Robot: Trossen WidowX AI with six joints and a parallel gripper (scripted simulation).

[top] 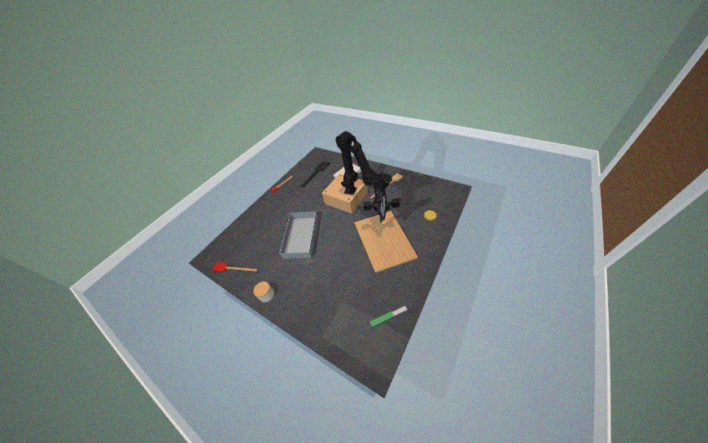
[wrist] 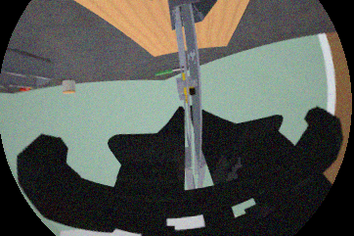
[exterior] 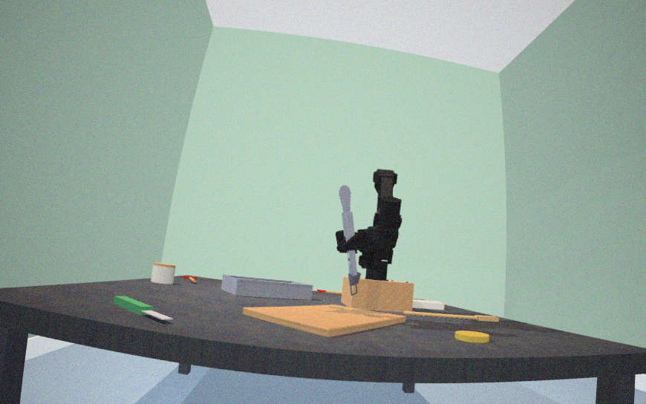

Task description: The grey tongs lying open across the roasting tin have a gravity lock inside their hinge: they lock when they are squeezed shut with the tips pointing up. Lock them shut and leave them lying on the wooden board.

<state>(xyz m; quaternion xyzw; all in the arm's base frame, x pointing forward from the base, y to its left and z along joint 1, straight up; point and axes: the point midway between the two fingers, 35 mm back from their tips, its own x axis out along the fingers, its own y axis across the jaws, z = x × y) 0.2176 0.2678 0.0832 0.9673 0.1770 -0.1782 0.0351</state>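
Right now my gripper tip is 17 cm above the wooden board. The rest, counted from my gripper tip: black spatula 49 cm behind, 66 cm to the right, 17 cm below; then white block 52 cm behind, 41 cm to the right, 16 cm below; then grey roasting tin 10 cm ahead, 48 cm to the right, 15 cm below.
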